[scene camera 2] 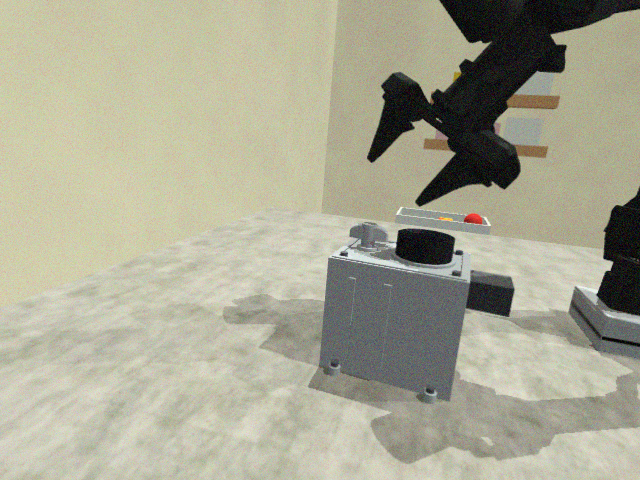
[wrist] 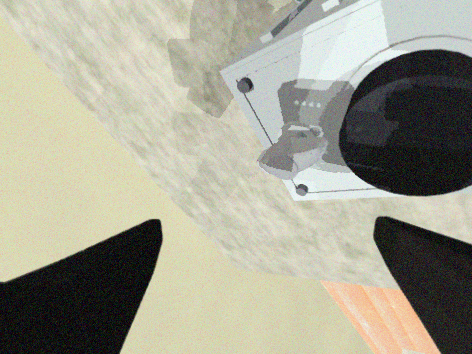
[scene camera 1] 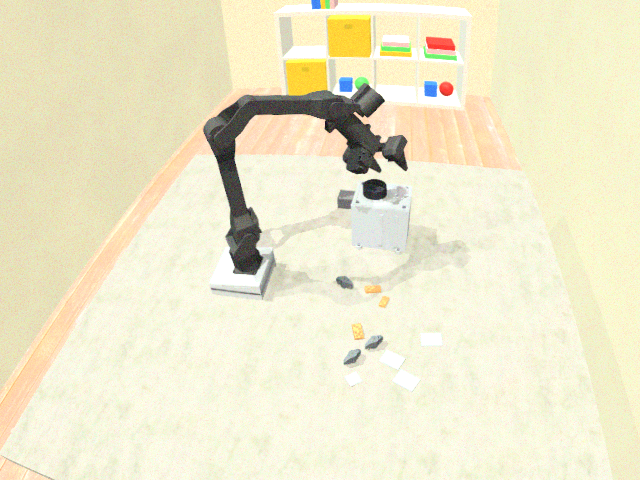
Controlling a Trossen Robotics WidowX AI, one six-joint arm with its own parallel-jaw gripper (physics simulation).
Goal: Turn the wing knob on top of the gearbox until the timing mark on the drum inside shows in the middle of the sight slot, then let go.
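Frame: origin at the arm's base, x right, y back, z down, level; centimetres.
Where they show: gripper, fingertip midpoint: (scene camera 2: 391, 181) (wrist: 267, 228) (scene camera 1: 393, 170); arm's base, link origin: (scene camera 2: 627, 307) (scene camera 1: 248, 265).
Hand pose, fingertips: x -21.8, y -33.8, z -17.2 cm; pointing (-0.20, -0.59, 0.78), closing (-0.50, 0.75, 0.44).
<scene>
Each offset is from my fingertips to the top centre of the thing. "pt": to the spot under its first point.
The pale grey gearbox @[dz +4.9, dx -1.1, dy +4.9 cm] (scene camera 1: 381, 224) (scene camera 2: 395, 330) (wrist: 335, 45) stands upright on the mat. Its small grey wing knob @[dz +4.9, dx -0.9, dy -1.9 cm] (scene camera 2: 368, 234) (wrist: 292, 156) is on the top plate near a corner; in scene camera 1 it is hard to make out. A wide black round cap @[pt dz +5.6, dx +0.9, dy +4.7 cm] (scene camera 1: 374, 189) (scene camera 2: 425, 246) (wrist: 420, 125) sits beside the knob. My gripper (scene camera 1: 392, 169) (scene camera 2: 393, 181) (wrist: 267, 228) is open and empty, tilted above the gearbox top, its fingertips apart from the knob. The timing mark and the sight slot cannot be made out.
A dark block @[pt dz +9.6, dx +0.8, dy +12.4 cm] (scene camera 1: 345, 199) (scene camera 2: 491, 293) sticks out from the gearbox side. Grey stones @[dz +19.2, dx +37.5, dy -0.4 cm] (scene camera 1: 373, 342), orange pieces @[dz +21.3, dx +34.2, dy +3.8 cm] (scene camera 1: 357, 331) and white squares @[dz +21.8, dx +45.7, dy -8.6 cm] (scene camera 1: 406, 380) lie on the mat. A white tray (scene camera 2: 434, 224) holds a red ball (scene camera 2: 473, 219). A shelf unit (scene camera 1: 403, 9) stands behind.
</scene>
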